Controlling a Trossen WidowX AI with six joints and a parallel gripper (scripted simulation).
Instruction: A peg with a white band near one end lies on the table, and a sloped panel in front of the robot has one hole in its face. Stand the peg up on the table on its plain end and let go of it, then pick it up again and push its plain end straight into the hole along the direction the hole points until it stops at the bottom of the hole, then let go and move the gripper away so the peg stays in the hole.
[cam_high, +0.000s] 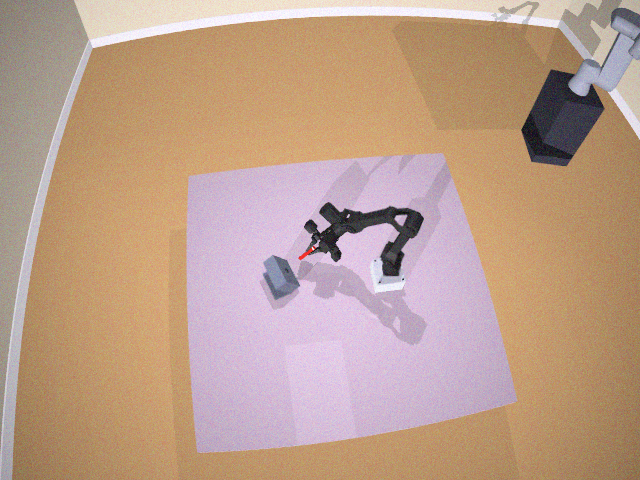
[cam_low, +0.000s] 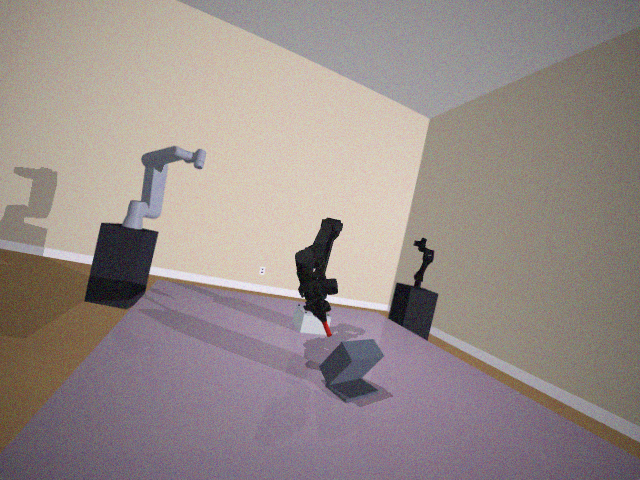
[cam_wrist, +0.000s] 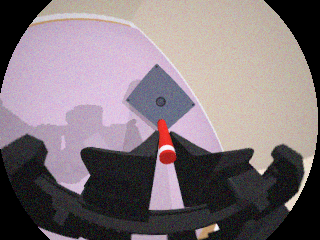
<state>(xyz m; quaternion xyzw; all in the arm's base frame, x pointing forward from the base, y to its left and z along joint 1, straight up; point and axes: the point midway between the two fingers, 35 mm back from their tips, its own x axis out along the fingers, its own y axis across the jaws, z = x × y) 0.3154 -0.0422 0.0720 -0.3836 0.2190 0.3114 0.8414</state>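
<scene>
My gripper tip is now 10 cm short of the sloped panel, 7 cm to the right of it and 6 cm above it. Round my gripper tip: red peg (1 cm behind, 1 cm to the right, 1 cm above).
</scene>
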